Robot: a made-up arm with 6 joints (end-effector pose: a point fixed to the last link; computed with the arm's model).
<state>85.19 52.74 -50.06 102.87 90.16 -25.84</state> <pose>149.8 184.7 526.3 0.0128 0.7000 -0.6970 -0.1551</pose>
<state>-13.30 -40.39 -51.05 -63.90 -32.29 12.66</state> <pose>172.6 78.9 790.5 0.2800 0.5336 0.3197 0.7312</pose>
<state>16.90 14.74 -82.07 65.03 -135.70 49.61</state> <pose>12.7 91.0 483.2 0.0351 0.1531 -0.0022 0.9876</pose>
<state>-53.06 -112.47 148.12 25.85 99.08 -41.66</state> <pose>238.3 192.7 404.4 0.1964 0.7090 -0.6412 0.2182</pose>
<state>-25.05 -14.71 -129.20 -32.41 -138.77 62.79</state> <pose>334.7 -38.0 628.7 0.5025 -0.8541 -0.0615 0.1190</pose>
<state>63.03 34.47 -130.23 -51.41 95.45 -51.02</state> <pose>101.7 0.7 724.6 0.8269 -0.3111 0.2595 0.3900</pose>
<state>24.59 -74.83 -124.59 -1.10 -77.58 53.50</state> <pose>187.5 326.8 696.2 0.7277 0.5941 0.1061 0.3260</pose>
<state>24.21 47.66 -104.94 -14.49 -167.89 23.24</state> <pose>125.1 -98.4 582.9 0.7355 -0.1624 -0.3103 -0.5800</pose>
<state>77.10 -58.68 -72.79 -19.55 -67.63 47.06</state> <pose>-73.2 256.9 523.3 0.6072 0.0613 0.2612 0.7479</pose>
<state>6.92 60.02 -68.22 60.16 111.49 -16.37</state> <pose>88.7 141.3 481.3 0.4136 0.4464 -0.4546 -0.6504</pose>
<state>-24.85 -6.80 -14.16 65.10 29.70 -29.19</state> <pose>132.8 160.1 425.4 0.6140 -0.2413 -0.7510 -0.0280</pose>
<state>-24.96 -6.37 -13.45 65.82 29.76 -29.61</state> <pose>136.5 161.7 425.5 0.6096 -0.2400 -0.7545 -0.0396</pose>
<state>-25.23 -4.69 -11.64 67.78 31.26 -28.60</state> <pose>145.7 167.2 429.0 0.5817 -0.2284 -0.7765 -0.0808</pose>
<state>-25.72 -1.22 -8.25 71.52 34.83 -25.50</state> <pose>161.8 176.7 439.1 0.5128 -0.2037 -0.8177 -0.1639</pose>
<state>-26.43 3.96 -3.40 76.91 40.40 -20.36</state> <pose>181.5 185.6 458.5 0.3913 -0.1706 -0.8588 -0.2831</pose>
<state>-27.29 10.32 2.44 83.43 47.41 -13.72</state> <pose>198.5 188.8 485.4 0.2187 -0.1389 -0.8711 -0.4172</pose>
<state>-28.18 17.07 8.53 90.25 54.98 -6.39</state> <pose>208.3 184.7 513.2 0.0179 -0.1169 -0.8356 -0.5365</pose>
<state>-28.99 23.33 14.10 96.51 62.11 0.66</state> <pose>210.9 176.5 535.7 0.1736 0.1059 0.7585 0.6191</pose>
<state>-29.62 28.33 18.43 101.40 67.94 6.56</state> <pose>209.7 168.5 550.4 0.3227 0.1021 0.6685 0.6622</pose>
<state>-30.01 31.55 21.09 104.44 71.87 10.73</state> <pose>207.9 163.5 558.0 0.4149 0.1017 0.5977 0.6785</pose>
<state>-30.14 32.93 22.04 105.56 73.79 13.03</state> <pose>206.8 162.1 560.3 0.4540 0.1030 0.5630 0.6828</pose>
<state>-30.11 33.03 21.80 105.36 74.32 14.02</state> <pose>206.4 163.1 559.4 0.4588 0.1054 0.5577 0.6836</pose>
